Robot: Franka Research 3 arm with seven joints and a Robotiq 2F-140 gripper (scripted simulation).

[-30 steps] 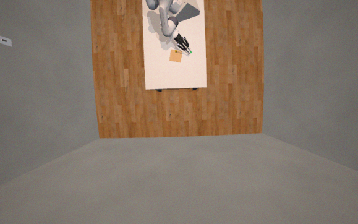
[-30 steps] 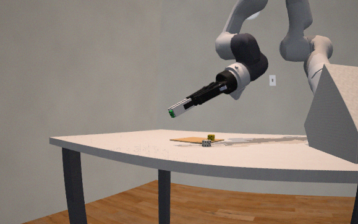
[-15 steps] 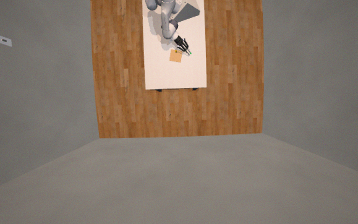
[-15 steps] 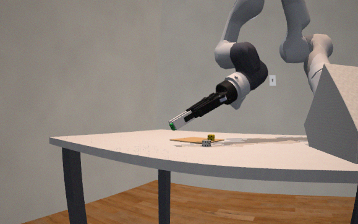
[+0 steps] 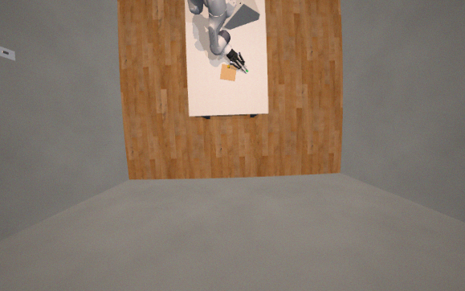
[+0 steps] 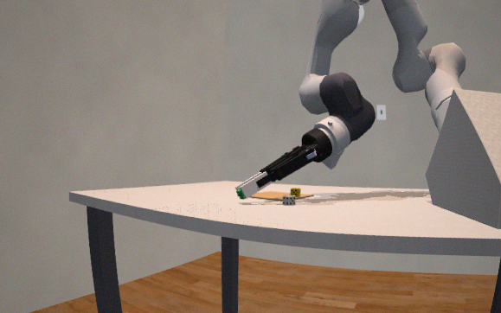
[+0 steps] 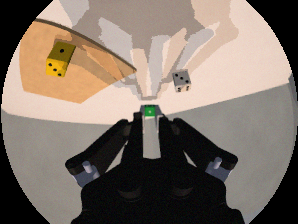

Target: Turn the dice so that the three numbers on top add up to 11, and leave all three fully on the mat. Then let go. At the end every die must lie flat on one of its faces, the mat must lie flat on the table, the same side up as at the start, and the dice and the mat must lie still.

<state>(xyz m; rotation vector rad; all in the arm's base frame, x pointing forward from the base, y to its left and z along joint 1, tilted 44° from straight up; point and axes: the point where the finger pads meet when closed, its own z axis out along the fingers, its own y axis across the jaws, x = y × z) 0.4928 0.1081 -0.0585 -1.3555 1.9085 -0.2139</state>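
Now: hand 70 mm past the white die, 20 mm to the left of it and 30 mm above it. Also, from my hand: yellow die (40 mm behind, 150 mm to the right, 30 mm below); green die (10 mm ahead, 20 mm to the left, 20 mm below); tan mat (10 mm ahead, 150 mm to the right, 40 mm below).
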